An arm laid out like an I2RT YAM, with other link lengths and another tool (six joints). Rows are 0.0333 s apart.
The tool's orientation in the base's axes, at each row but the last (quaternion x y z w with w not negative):
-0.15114 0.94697 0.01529 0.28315
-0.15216 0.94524 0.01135 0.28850
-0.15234 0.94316 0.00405 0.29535
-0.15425 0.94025 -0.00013 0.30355
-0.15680 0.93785 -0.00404 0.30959
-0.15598 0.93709 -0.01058 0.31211
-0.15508 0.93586 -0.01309 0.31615
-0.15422 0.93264 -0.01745 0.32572
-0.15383 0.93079 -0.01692 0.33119
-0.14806 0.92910 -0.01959 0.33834
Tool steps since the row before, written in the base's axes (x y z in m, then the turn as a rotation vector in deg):
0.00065 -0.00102 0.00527 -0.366 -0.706 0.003
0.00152 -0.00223 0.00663 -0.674 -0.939 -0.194
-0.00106 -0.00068 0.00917 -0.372 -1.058 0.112
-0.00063 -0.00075 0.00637 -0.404 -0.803 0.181
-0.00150 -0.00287 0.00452 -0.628 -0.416 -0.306
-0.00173 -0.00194 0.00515 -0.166 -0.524 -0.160
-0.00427 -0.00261 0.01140 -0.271 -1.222 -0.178
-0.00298 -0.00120 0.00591 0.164 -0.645 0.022
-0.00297 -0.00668 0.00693 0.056 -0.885 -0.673
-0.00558 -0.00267 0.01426 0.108 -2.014 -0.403
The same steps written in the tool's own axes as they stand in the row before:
-0.00308 -0.00146 -0.00419 0.485 -0.566 -0.278
-0.00421 -0.00301 -0.00494 0.901 -0.684 -0.306
-0.00410 -0.00110 -0.00823 0.529 -0.910 -0.403
-0.00293 -0.00113 -0.00563 0.440 -0.665 -0.453
-0.00063 -0.00276 -0.00478 0.777 -0.180 -0.155
-0.00111 -0.00195 -0.00531 0.375 -0.432 -0.009
-0.00271 -0.00268 -0.01185 0.673 -1.065 -0.109
-0.00099 -0.00110 -0.00656 0.058 -0.662 0.039
-0.00007 -0.00647 -0.00772 0.634 -0.768 0.497
-0.00405 -0.00304 -0.01470 0.753 -1.897 0.250

